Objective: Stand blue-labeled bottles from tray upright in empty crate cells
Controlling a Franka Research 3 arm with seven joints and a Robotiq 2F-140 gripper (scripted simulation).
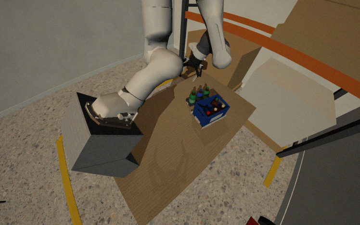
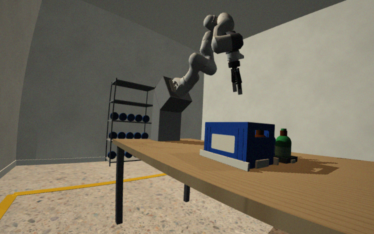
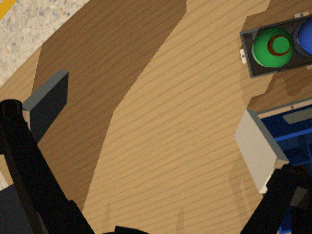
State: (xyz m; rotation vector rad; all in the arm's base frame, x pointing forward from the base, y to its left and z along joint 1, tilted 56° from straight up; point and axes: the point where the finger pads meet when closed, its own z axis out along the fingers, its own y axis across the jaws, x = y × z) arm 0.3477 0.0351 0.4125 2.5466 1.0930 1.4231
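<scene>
Now: hand 210 mm short of the blue-labeled bottle, 90 mm to the left of it and 320 mm above it. From my hand the other things lie so: dark tray (210 mm ahead, 90 mm to the right, 390 mm below); then crate (90 mm ahead, 280 mm to the right, 320 mm below).
</scene>
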